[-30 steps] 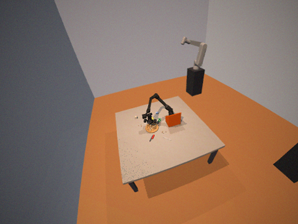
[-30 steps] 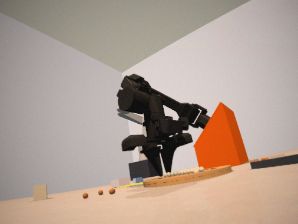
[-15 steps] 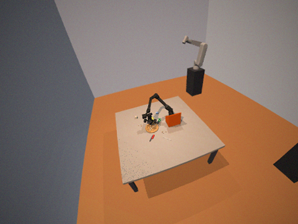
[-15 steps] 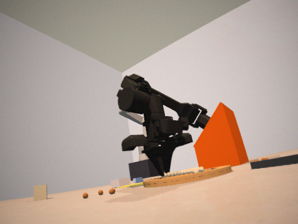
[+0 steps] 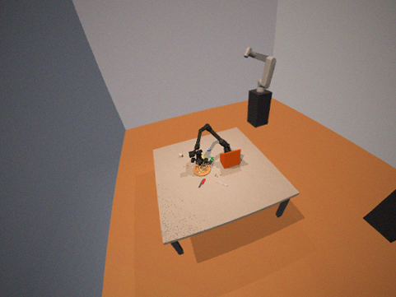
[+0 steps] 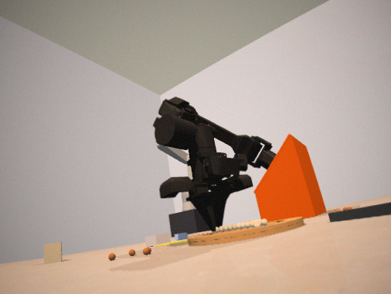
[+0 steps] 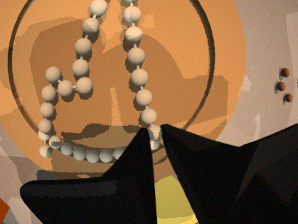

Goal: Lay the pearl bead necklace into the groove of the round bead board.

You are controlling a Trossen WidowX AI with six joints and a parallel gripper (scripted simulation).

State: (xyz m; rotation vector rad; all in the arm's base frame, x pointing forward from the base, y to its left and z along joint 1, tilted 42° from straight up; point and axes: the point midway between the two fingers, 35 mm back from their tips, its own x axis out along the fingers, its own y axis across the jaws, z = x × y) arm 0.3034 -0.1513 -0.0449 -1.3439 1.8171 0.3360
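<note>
The round wooden bead board lies 6 cm to the left of my gripper tip and 1 cm below it. Round my gripper tip: tan cube 17 cm ahead, 27 cm to the right; then yellow flat piece 6 cm behind, 11 cm to the right, 1 cm below; then red-handled tool 6 cm ahead, 23 cm to the left, 1 cm below.
</note>
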